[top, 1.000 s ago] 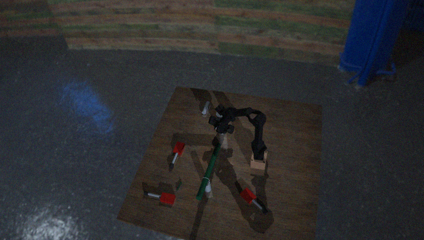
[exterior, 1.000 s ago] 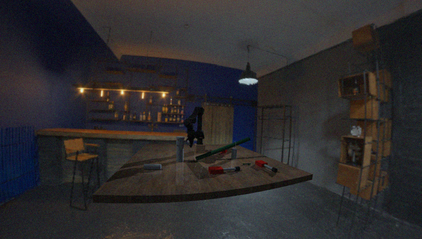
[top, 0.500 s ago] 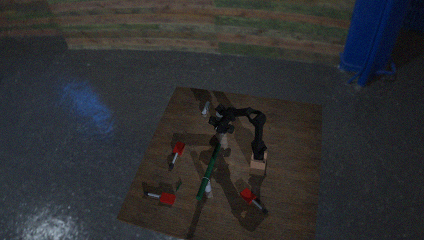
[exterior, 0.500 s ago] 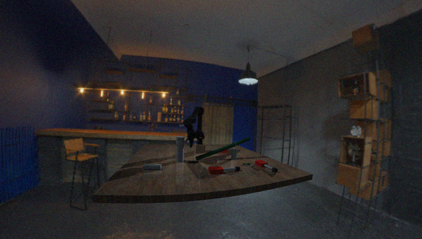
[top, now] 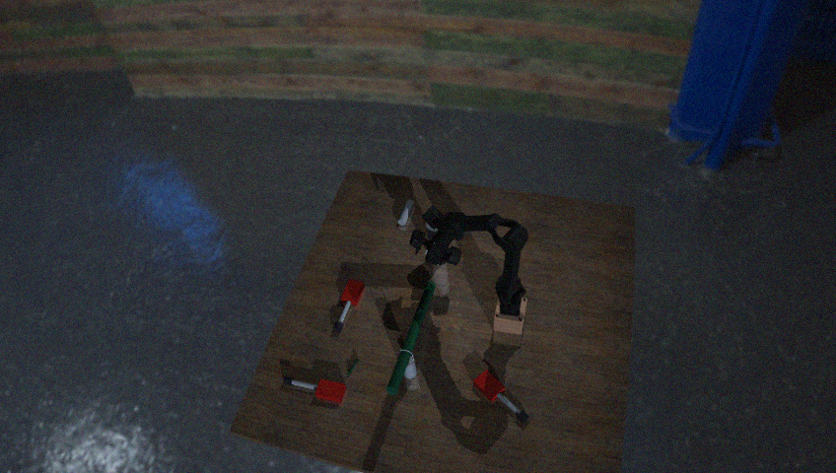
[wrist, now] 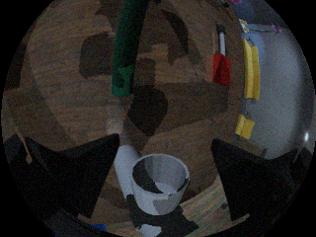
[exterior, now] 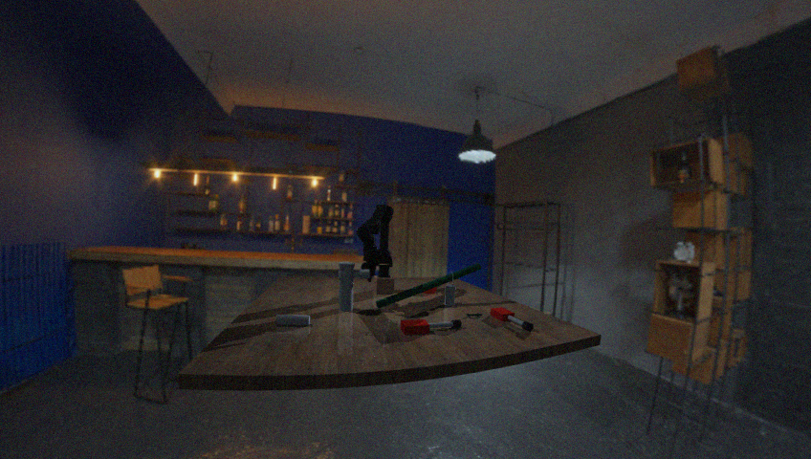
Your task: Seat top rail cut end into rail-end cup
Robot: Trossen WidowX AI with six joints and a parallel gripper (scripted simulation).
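Now: the grey rail-end cup 2 cm behind my gripper tip, 4 cm to the right of it and 2 cm above it. From my gripper tip the other things lie so: grey tube: 16 cm ahead, 32 cm to the right, 12 cm below.
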